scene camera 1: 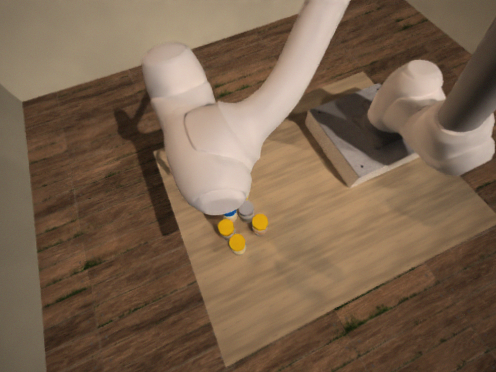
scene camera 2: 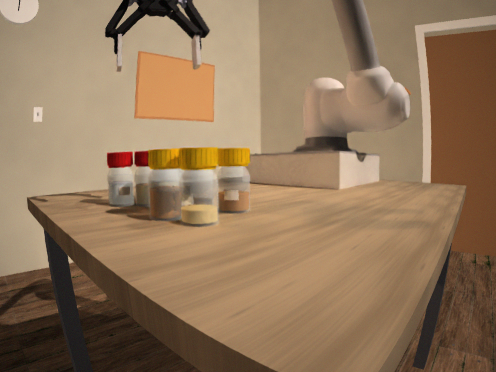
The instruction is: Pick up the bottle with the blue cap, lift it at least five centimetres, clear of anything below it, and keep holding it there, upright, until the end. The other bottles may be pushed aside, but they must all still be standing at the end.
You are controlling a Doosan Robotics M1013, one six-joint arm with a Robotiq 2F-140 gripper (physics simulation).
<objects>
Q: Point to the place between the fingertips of the gripper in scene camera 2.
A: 158,67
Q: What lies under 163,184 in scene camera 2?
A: A brown-filled bottle.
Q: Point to a yellow-capped bottle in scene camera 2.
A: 234,179
</objects>
